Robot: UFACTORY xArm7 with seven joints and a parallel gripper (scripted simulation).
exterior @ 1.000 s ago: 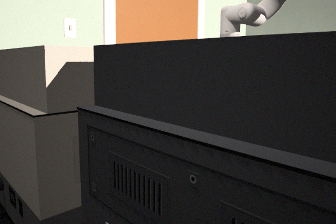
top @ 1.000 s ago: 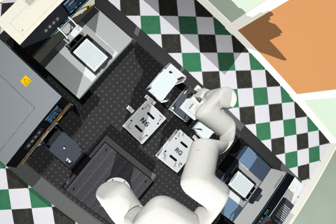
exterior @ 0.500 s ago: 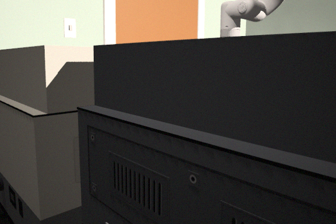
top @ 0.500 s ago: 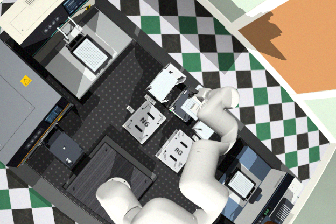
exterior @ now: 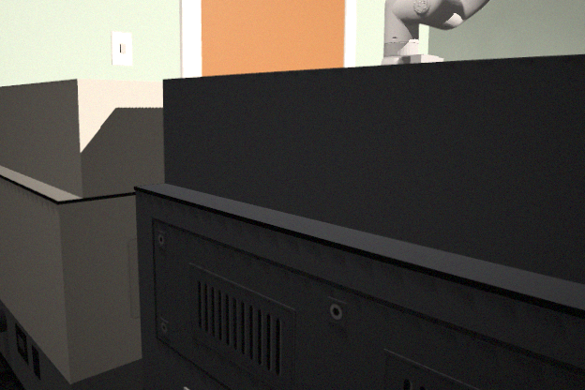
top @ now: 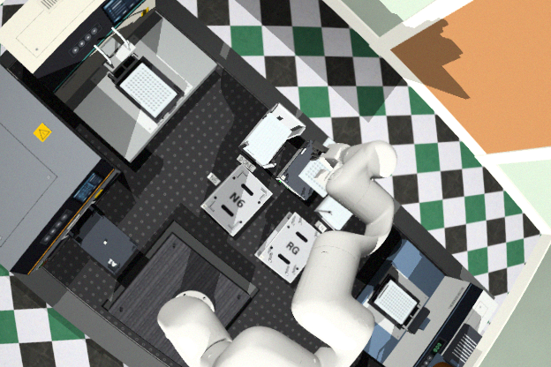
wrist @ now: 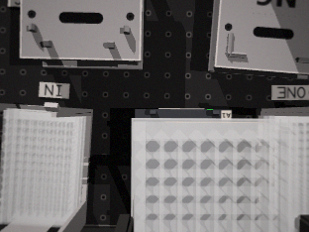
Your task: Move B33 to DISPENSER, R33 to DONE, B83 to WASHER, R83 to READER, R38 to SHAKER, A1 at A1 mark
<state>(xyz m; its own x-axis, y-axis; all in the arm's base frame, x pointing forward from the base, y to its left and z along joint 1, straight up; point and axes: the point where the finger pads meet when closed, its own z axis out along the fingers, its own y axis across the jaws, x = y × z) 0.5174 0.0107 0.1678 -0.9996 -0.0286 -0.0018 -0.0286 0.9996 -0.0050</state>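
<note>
Now: the dark reader nest 51 cm behind my hand, 29 cm to the left of it and 10 cm below it. From my hand the other things lie so: N6 nest 20 cm behind, 17 cm below, 10 cm to the left; then regrip nest RG 20 cm behind, 15 cm below, 11 cm to the right.
</note>
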